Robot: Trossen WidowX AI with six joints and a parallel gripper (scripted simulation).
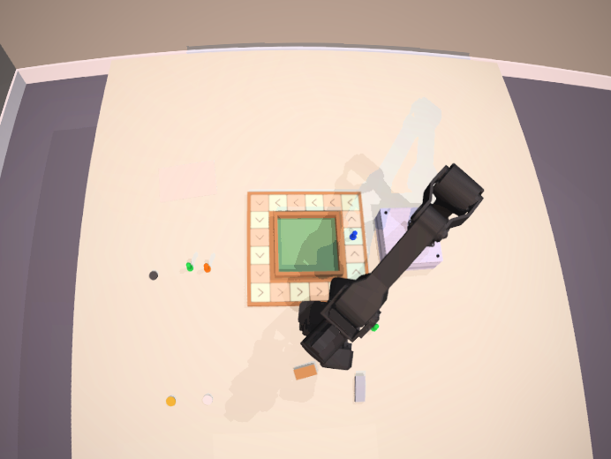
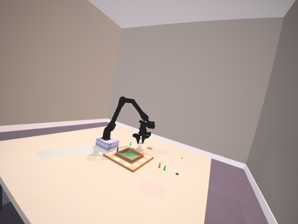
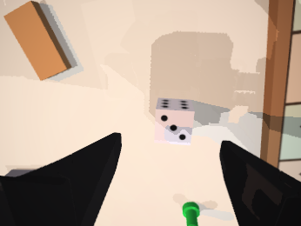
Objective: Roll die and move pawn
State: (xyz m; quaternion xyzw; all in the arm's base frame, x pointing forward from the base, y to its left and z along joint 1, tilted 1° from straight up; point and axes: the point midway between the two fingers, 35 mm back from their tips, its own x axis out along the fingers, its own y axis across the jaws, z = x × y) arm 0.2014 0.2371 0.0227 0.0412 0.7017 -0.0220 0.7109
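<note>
Right now the pale die is 30 mm below my gripper tip. The rest, counted from my gripper tip: green dice tray: 70 mm ahead, 210 mm to the right, 40 mm below; then orange block: 60 mm ahead, 90 mm to the left, 40 mm below; then grey block: 70 mm behind, 130 mm to the left, 40 mm below.
</note>
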